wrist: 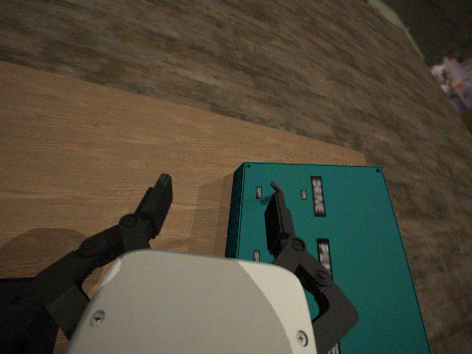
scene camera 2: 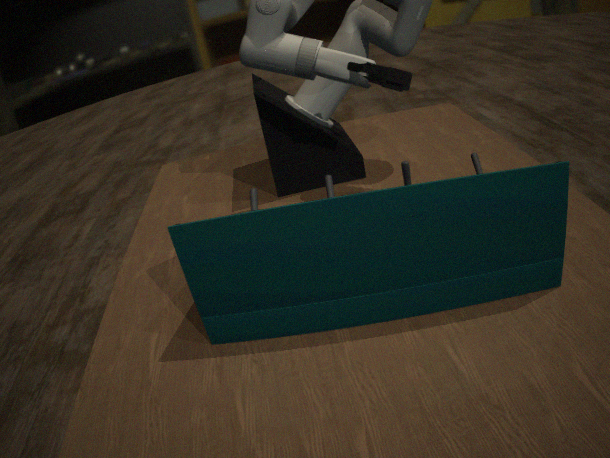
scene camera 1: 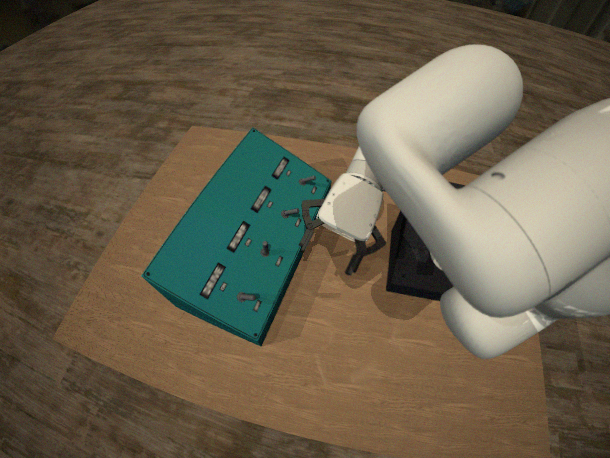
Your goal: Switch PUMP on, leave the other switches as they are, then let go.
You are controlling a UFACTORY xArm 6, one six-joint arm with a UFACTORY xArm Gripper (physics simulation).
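Frame: origin at the arm's base, x ahead, y left, z up, level; centimetres.
Where they show: gripper, between the fingertips: (wrist: 221,194) (scene camera 2: 407,83) (scene camera 1: 324,263); arm's base, origin of its link: (scene camera 2: 308,113).
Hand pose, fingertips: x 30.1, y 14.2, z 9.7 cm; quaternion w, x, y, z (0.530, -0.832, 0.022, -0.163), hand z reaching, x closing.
Each offset is from my fingertips to the top centre of the thing. "spot": to the spot under its first point. Level surfaces: height alone.
The teal switch box (scene camera 1: 200,215) (scene camera 2: 390,250) (wrist: 370,215) has four levers. The PUMP lever @(dz -8.6, dx +13.8, dy -7.1 cm) (scene camera 1: 265,248) (scene camera 2: 406,173) is second from the DRIVE end and leans toward its ON label @(spot: dz -11.3, dx +18.3, dy -8.0 cm) (scene camera 1: 248,242). The DRIVE lever @(dz -9.8, dx +14.9, dy +4.9 cm) (scene camera 1: 247,297) (scene camera 2: 477,164) (wrist: 278,188) and the other two levers (scene camera 1: 290,213) (scene camera 1: 307,180) lean toward their OFF side. The PUMP nameplate @(spot: dz -10.1, dx +20.9, dy -6.9 cm) (wrist: 324,254) is partly covered by a finger in the wrist view, where the PUMP lever is hidden. My gripper (scene camera 1: 326,260) (scene camera 2: 409,81) (wrist: 221,194) is open and empty, raised beside the box's robot-side edge, apart from the PUMP lever.
The black robot base (scene camera 1: 412,267) (scene camera 2: 315,160) stands on the wooden board @(dz -23.0 cm) (scene camera 1: 350,360) (scene camera 2: 350,400) (wrist: 100,140), across from the box's lever side. The white arm (scene camera 1: 480,215) (scene camera 2: 280,55) reaches over the board between them. One finger overlaps the box edge in scene camera 1's view.
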